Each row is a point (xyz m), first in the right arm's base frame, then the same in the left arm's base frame.
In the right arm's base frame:
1: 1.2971 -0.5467 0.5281
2: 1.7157 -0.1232 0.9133
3: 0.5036 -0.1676 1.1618
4: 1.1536 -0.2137 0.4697
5: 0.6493 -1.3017 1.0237
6: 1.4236 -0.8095 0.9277
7: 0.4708 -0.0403 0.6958
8: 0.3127 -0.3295 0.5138
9: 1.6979 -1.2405 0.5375
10: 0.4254 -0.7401 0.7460
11: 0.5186 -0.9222 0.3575
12: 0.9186 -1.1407 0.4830
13: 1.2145 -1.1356 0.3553
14: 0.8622 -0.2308 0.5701
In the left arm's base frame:
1: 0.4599 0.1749 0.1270
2: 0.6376 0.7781 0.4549
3: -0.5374 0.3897 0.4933
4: 0.2487 0.4247 -0.0399
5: -0.0546 -0.6387 0.6826
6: 0.5524 0.0507 0.5969
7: -0.4891 0.4062 0.0118
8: -0.5115 0.0517 -0.1130
9: 1.0219 -0.3342 0.3858
10: -0.3500 -0.2462 0.2339
11: -0.1180 -0.4597 -0.0716
12: 0.2835 -0.5069 0.1736
13: 0.5883 -0.4304 0.1020
14: -0.0419 0.3333 0.0096

